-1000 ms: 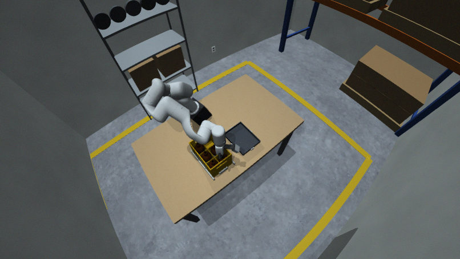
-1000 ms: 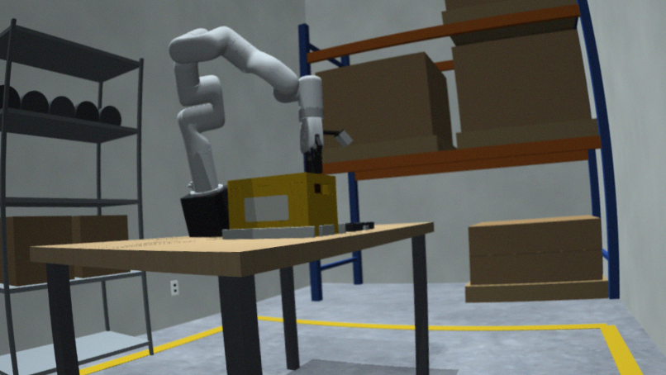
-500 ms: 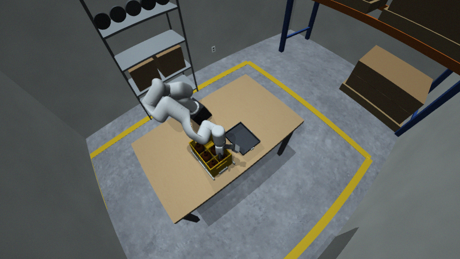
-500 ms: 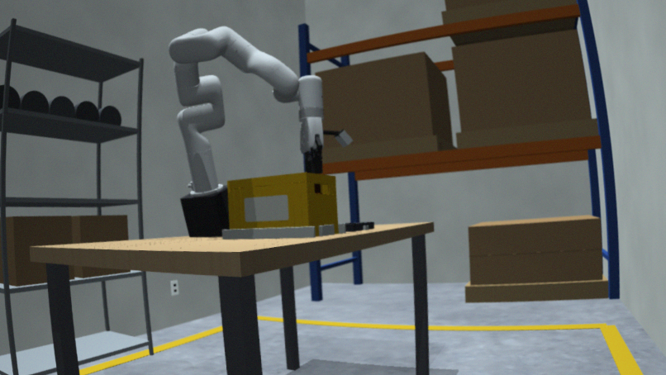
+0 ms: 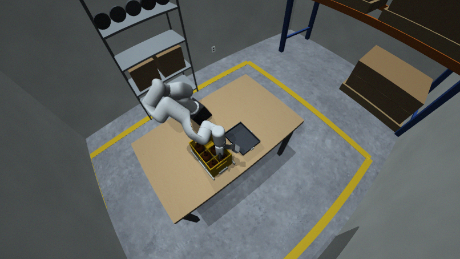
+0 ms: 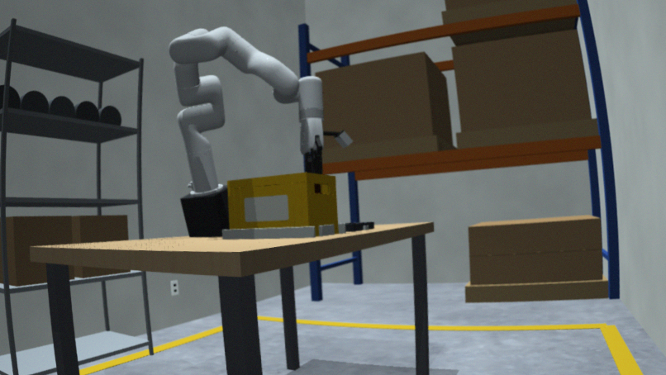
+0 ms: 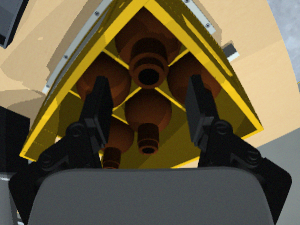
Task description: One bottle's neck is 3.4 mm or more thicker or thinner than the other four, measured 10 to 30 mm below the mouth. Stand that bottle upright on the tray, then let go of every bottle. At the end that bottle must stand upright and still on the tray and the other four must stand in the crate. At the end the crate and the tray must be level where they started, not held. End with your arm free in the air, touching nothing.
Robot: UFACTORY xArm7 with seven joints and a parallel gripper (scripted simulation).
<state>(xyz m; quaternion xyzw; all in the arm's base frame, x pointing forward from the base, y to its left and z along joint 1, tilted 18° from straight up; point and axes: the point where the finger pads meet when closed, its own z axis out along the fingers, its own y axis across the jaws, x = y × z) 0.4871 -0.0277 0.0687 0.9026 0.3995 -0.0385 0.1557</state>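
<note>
The bottle lies 11 cm below my hand. From my hand the other things lie so: tray (8 cm behind, 25 cm to the left, 18 cm below); crate (9 cm behind, 5 cm to the right, 11 cm below).
</note>
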